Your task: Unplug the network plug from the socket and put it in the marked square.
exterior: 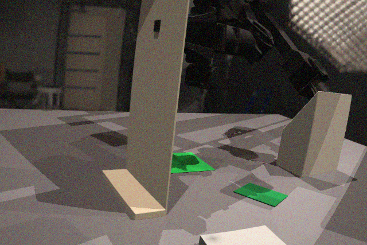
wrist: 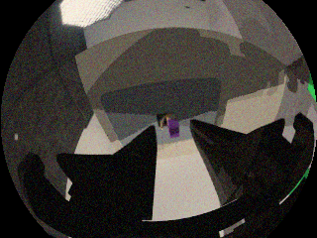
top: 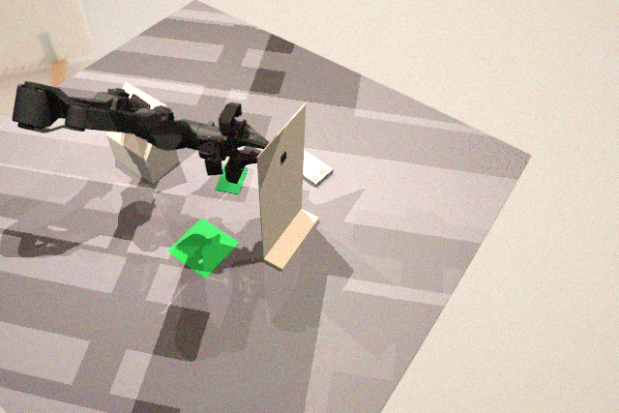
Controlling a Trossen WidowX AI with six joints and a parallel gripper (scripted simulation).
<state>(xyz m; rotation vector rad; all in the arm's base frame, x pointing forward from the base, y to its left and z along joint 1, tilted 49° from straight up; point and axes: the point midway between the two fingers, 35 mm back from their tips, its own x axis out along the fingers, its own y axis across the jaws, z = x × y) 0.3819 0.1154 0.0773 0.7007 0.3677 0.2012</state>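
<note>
Now: the network plug 10 mm ahead of my gripper tip. The rest, counted from my gripper tip: flat grey slab (270 mm below, 210 mm to the left, 60 mm behind); then upright panel (110 mm below, 30 mm ahead).
</note>
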